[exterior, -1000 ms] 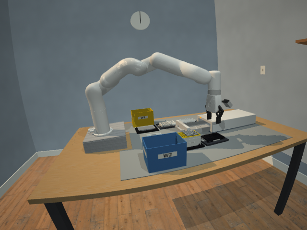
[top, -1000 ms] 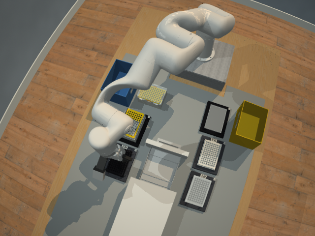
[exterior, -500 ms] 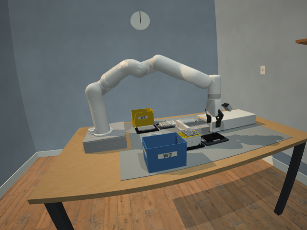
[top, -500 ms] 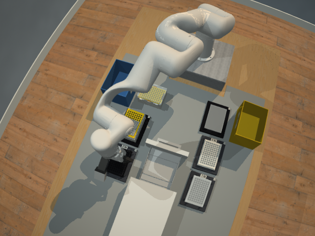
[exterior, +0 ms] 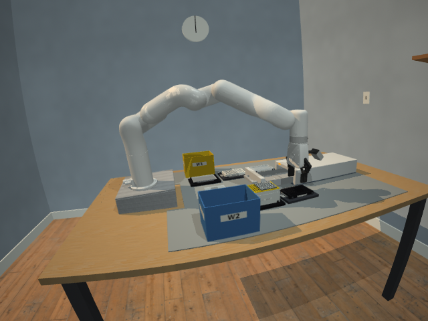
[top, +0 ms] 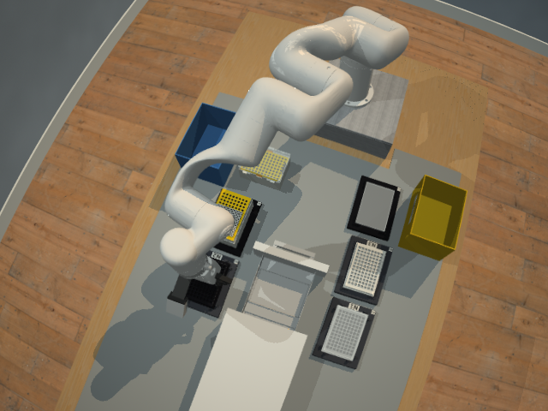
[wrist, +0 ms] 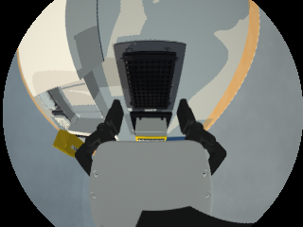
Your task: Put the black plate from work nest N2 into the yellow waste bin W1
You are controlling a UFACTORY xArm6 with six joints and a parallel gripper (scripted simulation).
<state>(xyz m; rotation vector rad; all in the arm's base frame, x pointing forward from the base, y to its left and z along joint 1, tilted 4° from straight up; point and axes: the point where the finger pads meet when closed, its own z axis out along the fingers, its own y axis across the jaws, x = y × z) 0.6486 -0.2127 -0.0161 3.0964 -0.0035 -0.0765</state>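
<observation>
Now: the black plate 7 cm below my hand. Round my hand: yellow-topped tip box: 18 cm behind, 3 cm below; work nest N2: 8 cm below; cooler drawer: 19 cm to the left, 6 cm below, 1 cm ahead.
</observation>
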